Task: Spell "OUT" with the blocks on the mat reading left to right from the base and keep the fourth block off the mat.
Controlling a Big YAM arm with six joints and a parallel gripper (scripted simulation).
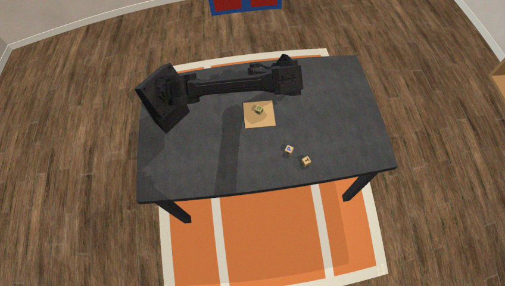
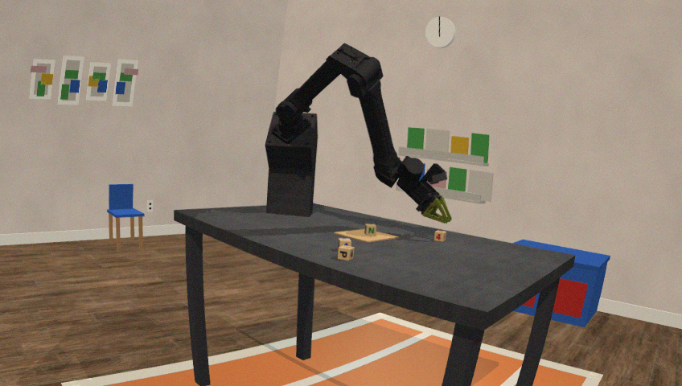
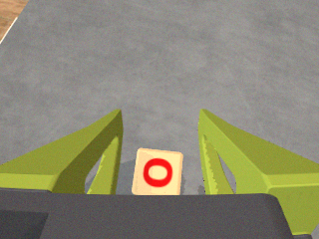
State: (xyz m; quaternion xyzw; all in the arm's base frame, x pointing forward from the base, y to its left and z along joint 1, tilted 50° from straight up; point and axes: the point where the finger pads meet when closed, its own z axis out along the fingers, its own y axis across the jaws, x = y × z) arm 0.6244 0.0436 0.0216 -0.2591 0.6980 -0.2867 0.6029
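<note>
The O block lies 20 mm behind my hand and 50 mm below it. From my hand the other things lie so: green-lettered block (220 mm behind, 80 mm to the right, 50 mm below); P block (180 mm behind, 320 mm to the right, 50 mm below); tan mat (230 mm behind, 90 mm to the right, 70 mm below).
</note>
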